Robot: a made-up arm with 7 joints.
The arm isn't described. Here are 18 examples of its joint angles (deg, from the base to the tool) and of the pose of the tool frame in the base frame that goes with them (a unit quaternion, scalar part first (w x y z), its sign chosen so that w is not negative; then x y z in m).
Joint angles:
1: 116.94 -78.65 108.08 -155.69 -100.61 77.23 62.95
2: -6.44 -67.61 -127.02 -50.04 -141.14 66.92 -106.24
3: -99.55 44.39 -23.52 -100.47 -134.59 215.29 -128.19
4: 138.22 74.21 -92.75 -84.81 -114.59 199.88 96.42
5: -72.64 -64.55 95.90 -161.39 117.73 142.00 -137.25
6: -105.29 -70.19 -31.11 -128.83 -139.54 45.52 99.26
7: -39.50 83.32 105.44 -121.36 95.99 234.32 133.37
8: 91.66 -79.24 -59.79 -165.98 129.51 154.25 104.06
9: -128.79 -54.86 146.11 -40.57 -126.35 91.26 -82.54
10: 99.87 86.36 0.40 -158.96 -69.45 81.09 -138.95
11: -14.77 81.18 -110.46 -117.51 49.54 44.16 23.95
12: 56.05 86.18 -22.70 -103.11 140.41 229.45 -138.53
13: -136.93 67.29 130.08 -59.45 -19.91 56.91 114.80
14: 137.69 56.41 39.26 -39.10 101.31 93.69 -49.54
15: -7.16 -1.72 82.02 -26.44 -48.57 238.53 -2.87
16: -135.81 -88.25 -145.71 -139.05 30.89 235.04 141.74
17: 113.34 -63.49 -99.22 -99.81 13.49 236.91 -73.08
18: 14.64 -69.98 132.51 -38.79 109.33 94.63 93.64
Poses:
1: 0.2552 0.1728 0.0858 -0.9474 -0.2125 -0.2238 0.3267
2: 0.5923 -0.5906 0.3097 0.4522 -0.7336 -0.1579 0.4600
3: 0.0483 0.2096 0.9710 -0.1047 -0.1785 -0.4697 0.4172
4: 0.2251 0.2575 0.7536 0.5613 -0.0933 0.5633 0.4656
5: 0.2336 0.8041 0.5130 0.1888 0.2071 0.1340 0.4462
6: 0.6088 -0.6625 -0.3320 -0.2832 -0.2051 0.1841 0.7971
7: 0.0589 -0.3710 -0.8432 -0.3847 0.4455 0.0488 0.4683
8: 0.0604 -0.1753 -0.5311 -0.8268 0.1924 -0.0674 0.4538
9: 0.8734 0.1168 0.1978 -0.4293 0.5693 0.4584 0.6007
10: 0.1167 0.5331 0.1706 0.8204 -0.0074 0.0924 0.1140
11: 0.1298 -0.0676 0.9445 0.2941 0.1313 -0.4449 0.5306
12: 0.5656 0.7522 0.3084 -0.1382 0.3417 0.2309 0.1189
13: 0.4309 -0.3298 0.8349 0.0918 -0.1265 -0.5310 0.8325
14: 0.5294 0.0869 -0.3882 0.7493 -0.6413 0.3537 0.6006
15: 0.2692 0.3831 -0.0639 -0.8813 -0.0155 0.1231 1.0216
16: 0.0104 -0.5190 0.8504 0.0864 0.0942 0.3175 0.1195
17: 0.1691 0.6710 -0.1617 0.7036 0.4756 -0.2654 0.5310
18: 0.3616 0.7106 0.4572 -0.3941 -0.7594 0.0138 0.4601
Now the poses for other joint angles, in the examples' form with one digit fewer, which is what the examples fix.
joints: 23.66 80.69 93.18 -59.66 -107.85 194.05 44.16
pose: 0.665 -0.464 -0.336 -0.479 0.376 0.497 0.560
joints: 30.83 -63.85 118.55 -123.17 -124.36 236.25 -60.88
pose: 0.030 -0.982 0.060 -0.174 -0.427 0.042 0.359
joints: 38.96 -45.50 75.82 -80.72 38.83 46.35 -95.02
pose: 0.115 -0.307 0.921 -0.211 -0.486 0.150 0.769
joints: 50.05 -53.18 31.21 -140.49 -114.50 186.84 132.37
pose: 0.369 -0.572 -0.481 -0.553 -0.176 0.117 0.679
